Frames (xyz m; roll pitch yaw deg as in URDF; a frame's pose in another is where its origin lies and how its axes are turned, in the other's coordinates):
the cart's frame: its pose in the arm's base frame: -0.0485 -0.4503 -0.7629 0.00 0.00 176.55
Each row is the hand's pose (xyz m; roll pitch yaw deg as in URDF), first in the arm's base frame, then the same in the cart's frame.
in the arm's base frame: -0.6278 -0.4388 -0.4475 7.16 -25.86 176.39
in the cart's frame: 0.5789 0.0234 0.3154 7.16 -25.86 -0.16
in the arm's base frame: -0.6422 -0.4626 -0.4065 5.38 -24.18 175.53
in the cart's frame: 0.5919 0.0480 0.3564 5.38 -24.18 -1.02
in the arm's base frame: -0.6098 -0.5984 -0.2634 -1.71 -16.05 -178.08
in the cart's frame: 0.5514 0.1816 0.4995 -1.71 -16.05 5.37
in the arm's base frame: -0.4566 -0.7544 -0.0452 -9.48 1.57 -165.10
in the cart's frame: 0.3891 0.3281 0.7177 -9.48 1.57 18.35
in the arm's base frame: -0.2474 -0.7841 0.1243 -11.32 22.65 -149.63
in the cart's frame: 0.1785 0.3452 0.8872 -11.32 22.65 33.82
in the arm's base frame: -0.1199 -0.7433 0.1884 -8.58 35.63 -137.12
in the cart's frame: 0.0536 0.2968 0.9513 -8.58 35.63 46.33
